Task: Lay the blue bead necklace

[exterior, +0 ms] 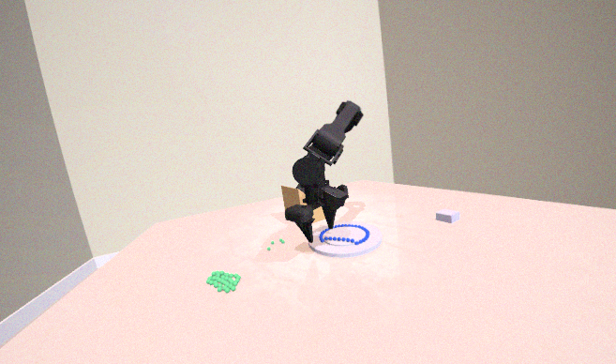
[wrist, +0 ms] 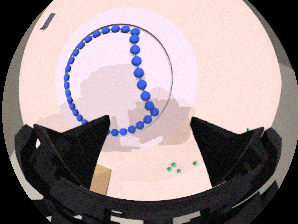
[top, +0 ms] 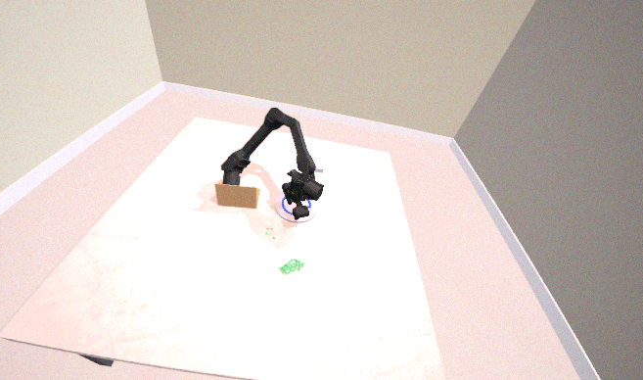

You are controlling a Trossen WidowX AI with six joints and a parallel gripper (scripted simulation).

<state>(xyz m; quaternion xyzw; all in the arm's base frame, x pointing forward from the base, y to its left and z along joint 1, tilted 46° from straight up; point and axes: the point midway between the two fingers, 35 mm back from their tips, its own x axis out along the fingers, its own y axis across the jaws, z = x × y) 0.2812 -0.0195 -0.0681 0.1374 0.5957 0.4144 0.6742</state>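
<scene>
Now: gripper tip 60 mm to the right of the round white bead board, 20 mm above it and 10 mm short of it. Round my gripper tip: small grey block (360 mm to the left, 120 mm ahead, 10 mm below).
</scene>
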